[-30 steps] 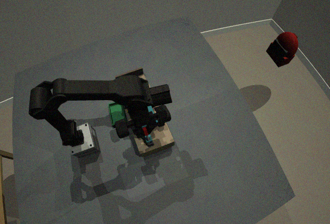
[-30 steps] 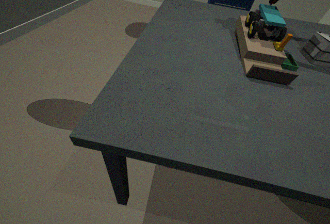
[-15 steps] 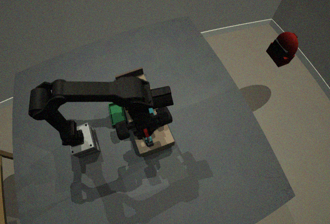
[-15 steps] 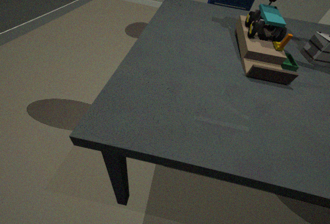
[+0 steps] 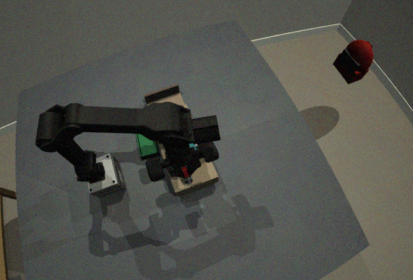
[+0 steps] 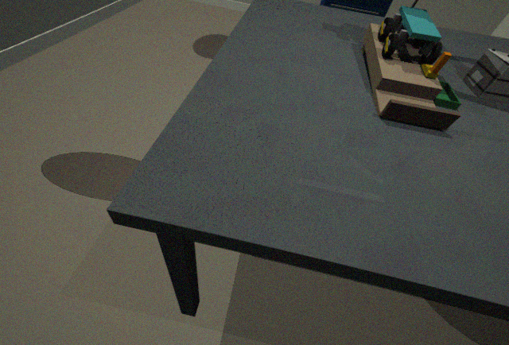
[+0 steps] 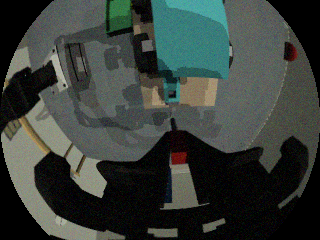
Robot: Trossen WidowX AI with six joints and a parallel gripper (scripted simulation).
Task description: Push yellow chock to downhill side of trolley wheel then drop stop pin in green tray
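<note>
Right now my gripper tip is 110 mm past the green tray, 220 mm to the right of it and 180 mm above it. From my gripper tip the other things lie so: teal-topped trolley 10 mm ahead, 140 mm to the left, 60 mm below; then tan ramp 10 mm ahead, 140 mm to the left, 130 mm below; then red-headed stop pin right at my gripper tip.
</note>
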